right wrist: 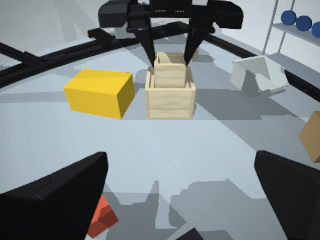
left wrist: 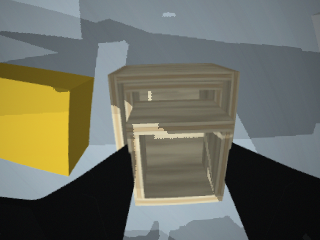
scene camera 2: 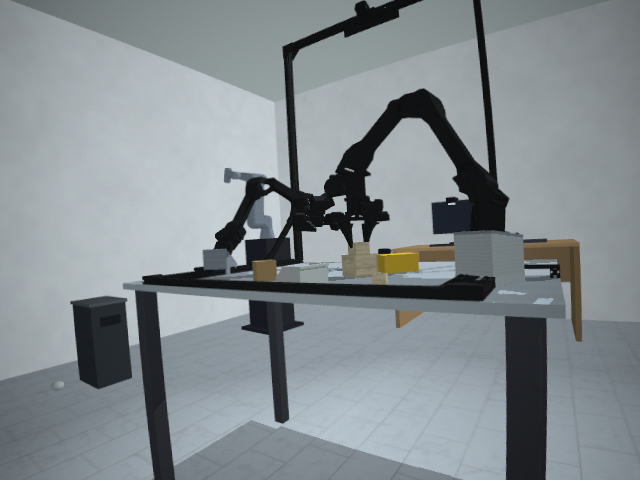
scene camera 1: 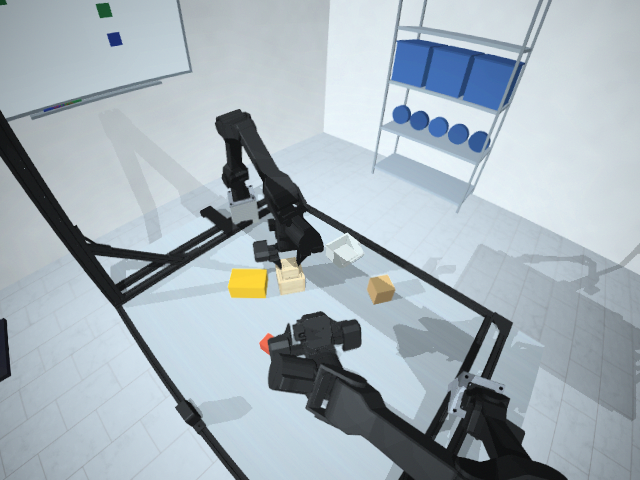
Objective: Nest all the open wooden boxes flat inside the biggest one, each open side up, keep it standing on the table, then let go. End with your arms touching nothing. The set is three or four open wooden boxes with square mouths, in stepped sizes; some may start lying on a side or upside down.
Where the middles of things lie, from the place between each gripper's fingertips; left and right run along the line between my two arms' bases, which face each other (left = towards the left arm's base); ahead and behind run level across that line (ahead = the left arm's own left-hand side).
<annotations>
The yellow block (scene camera 1: 244,283) lies 11 cm behind my left hand, 9 cm below it and 7 cm to the left of it. Round my left hand: white tray (scene camera 2: 314,272) 21 cm ahead, 9 cm below, 3 cm to the right.
Right now the yellow block is 29 cm to the left of my right hand (scene camera 1: 306,320), 13 cm below it and 1 cm ahead of it. From my right hand the other things lie so: white tray 33 cm ahead, 19 cm to the left, 13 cm below.
</annotations>
